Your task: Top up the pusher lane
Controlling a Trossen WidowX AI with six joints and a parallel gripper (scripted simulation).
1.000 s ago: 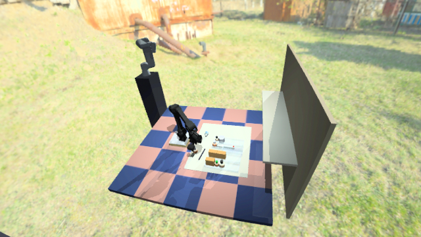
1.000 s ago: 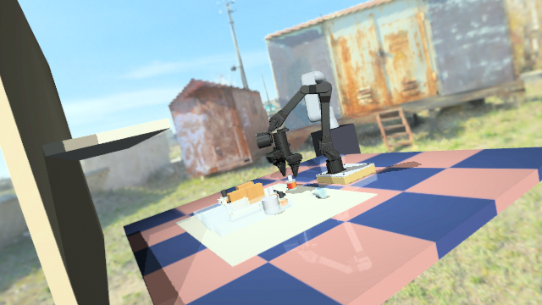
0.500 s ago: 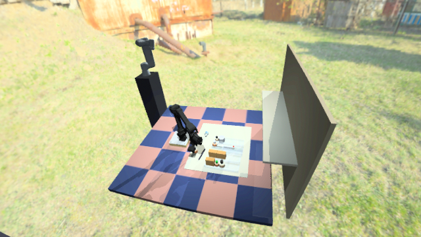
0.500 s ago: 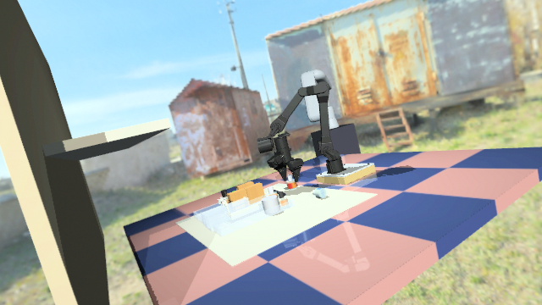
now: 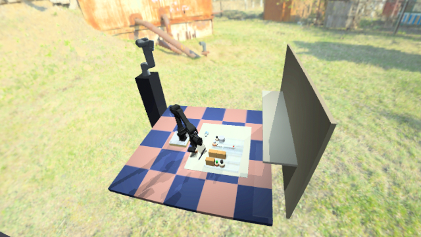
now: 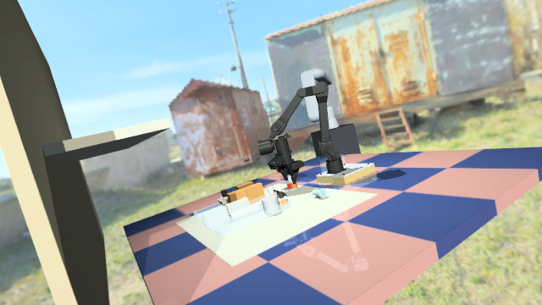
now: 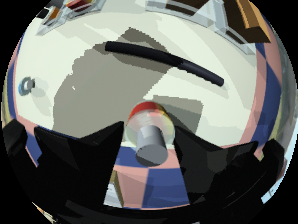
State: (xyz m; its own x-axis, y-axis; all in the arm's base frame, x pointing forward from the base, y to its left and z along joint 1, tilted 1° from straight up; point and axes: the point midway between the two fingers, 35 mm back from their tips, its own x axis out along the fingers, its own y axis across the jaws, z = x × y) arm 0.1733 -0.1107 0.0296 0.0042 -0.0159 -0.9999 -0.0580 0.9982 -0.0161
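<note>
Right now my gripper tip is 70 mm short of the thin black stick, 10 mm to the left of it and 20 mm above it. The rest, counted from my gripper tip: shelf wall: 770 mm ahead, 170 mm to the left, 370 mm above; then clear lane tray: 310 mm ahead, 90 mm to the left, 10 mm below.
</note>
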